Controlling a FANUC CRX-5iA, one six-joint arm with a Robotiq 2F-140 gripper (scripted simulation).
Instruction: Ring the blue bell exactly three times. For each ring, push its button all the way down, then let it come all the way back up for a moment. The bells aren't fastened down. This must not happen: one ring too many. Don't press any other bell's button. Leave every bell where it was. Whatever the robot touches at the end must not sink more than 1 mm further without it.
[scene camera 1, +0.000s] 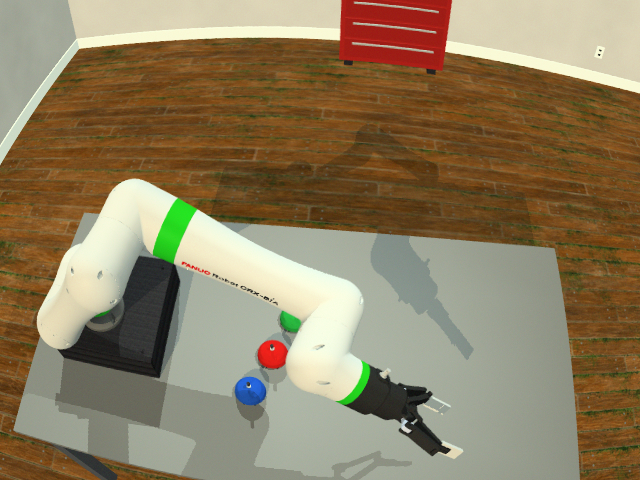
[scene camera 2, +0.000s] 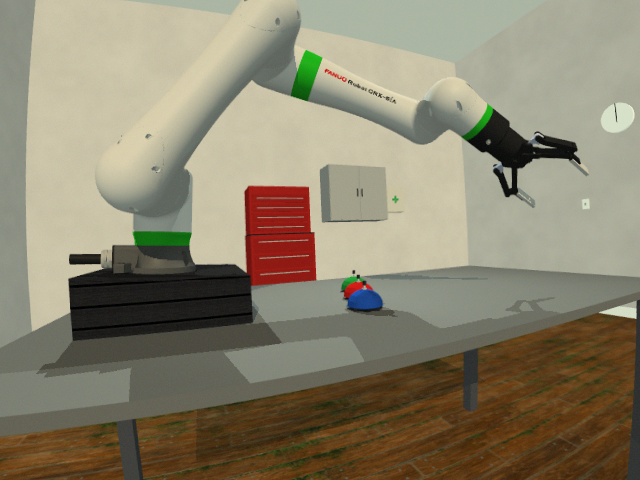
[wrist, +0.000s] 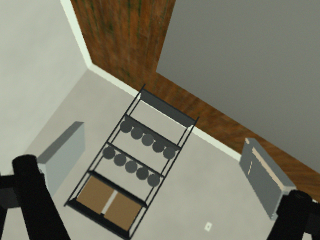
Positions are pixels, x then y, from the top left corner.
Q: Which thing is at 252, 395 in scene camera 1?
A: A blue bell.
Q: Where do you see the gripper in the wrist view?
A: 164, 143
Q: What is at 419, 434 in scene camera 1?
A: The gripper.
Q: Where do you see the gripper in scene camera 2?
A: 558, 189
